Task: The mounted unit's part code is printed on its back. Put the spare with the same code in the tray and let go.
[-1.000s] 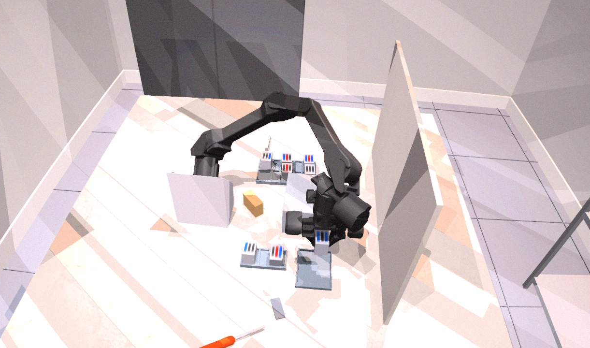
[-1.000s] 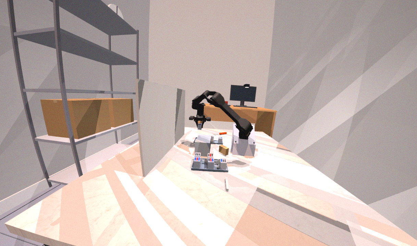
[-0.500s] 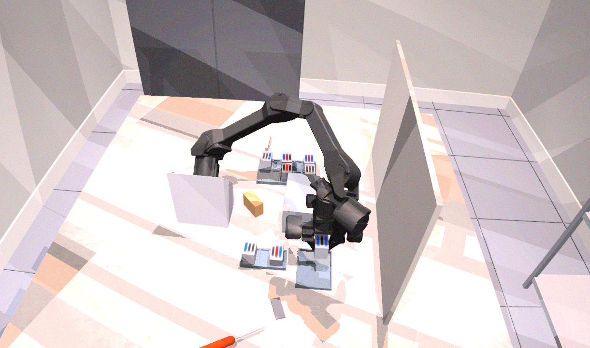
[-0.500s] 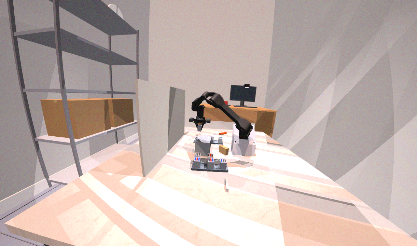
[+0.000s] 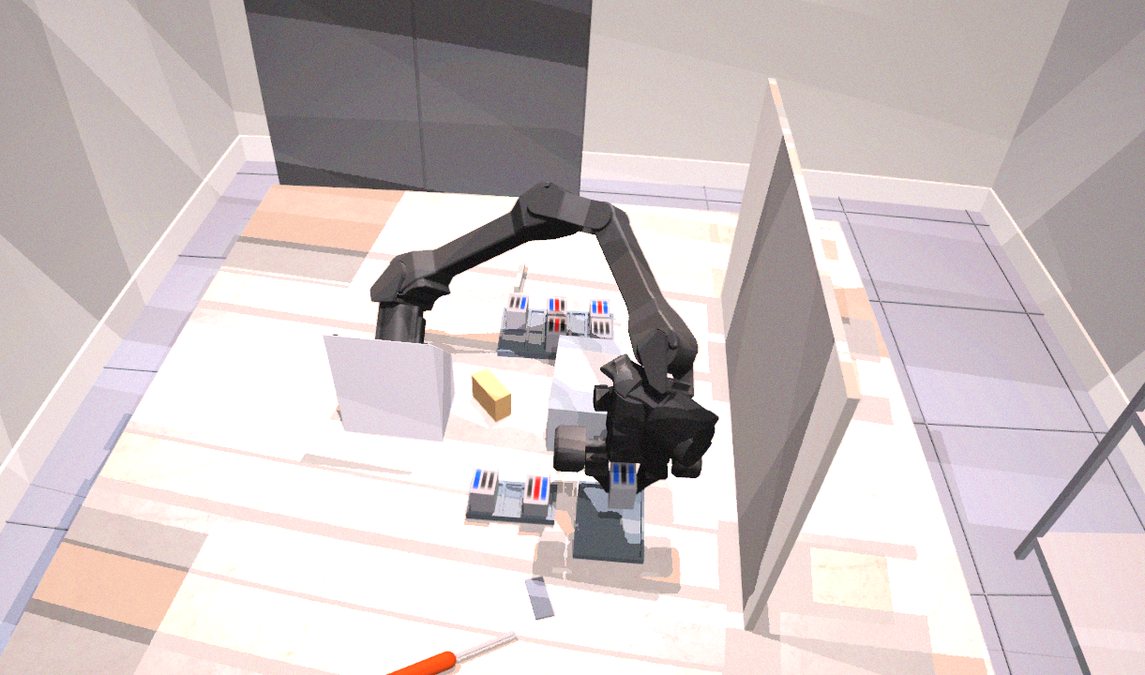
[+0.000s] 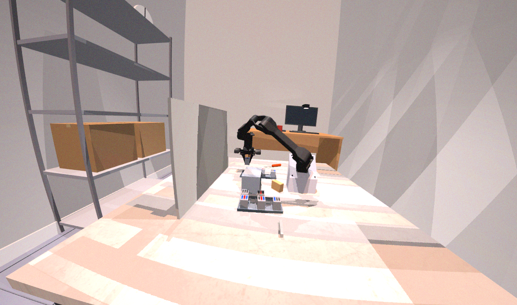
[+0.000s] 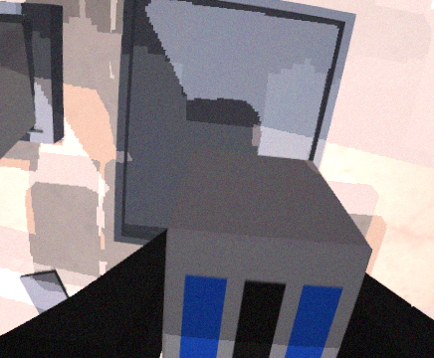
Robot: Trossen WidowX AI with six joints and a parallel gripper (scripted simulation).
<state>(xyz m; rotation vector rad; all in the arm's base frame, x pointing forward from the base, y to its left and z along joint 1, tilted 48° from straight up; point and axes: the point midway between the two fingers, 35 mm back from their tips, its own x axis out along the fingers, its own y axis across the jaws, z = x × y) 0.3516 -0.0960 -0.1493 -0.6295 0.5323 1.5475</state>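
Right now my gripper tip is 8 cm above the grey tray, 1 cm to the right of it and 1 cm past it. Round my gripper tip: tall panel 21 cm to the left, 18 cm ahead, 14 cm above.
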